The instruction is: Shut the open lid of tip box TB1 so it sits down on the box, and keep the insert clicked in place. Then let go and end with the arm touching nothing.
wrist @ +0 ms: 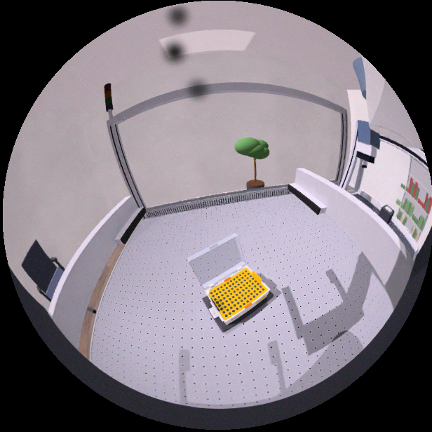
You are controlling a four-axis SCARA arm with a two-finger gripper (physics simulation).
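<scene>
Tip box TB1 point(243, 312) is a white box on the perforated deck, a little below the middle of the wrist view and turned at an angle. The orange insert point(238, 294) with rows of dark holes lies in its top; whether it is clicked in cannot be told. The clear, greyish lid point(218, 259) is open, standing up and leaning back from the box's far edge. My gripper point(213, 187) is open, its two white fingers with black pads wide apart at left and right. Nothing is between them, and the box shows apart from both.
The perforated deck point(155, 300) carries shadows of the gripper at right and bottom. A grey frame point(227, 87) and a potted plant point(254, 148) stand beyond it. A dark screen point(37, 265) is at left. A blue and white device point(367, 134) and a rack with red and green items are at right.
</scene>
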